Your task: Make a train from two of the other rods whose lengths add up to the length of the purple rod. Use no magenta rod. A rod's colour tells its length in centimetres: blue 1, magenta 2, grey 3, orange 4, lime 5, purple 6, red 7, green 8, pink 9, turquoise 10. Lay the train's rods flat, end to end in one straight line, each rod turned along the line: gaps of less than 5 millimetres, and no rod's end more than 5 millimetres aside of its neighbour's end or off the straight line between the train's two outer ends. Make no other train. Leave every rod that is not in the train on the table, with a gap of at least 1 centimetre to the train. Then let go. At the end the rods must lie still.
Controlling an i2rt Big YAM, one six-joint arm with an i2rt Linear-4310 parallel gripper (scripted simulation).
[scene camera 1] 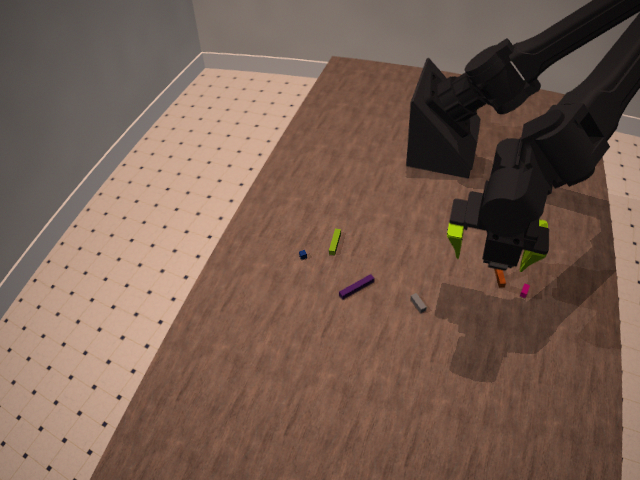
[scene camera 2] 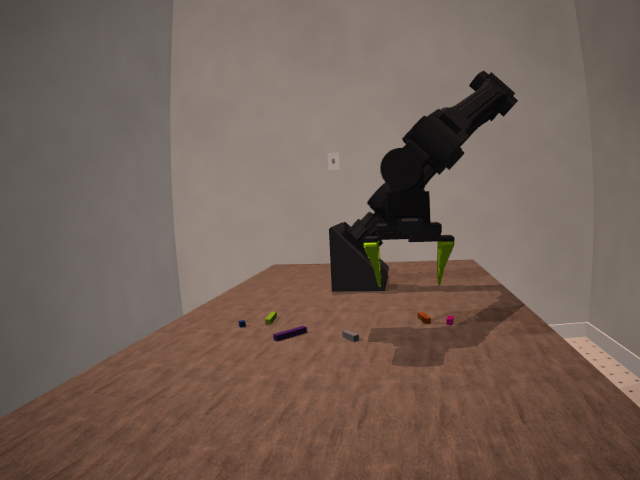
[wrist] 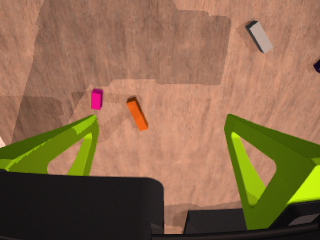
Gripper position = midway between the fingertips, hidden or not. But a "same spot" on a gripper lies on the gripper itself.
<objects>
my gripper: scene camera 1; scene camera 2; wrist 161,121
same spot on my gripper: [scene camera 2: 445,244] = [scene camera 1: 536,254]
</objects>
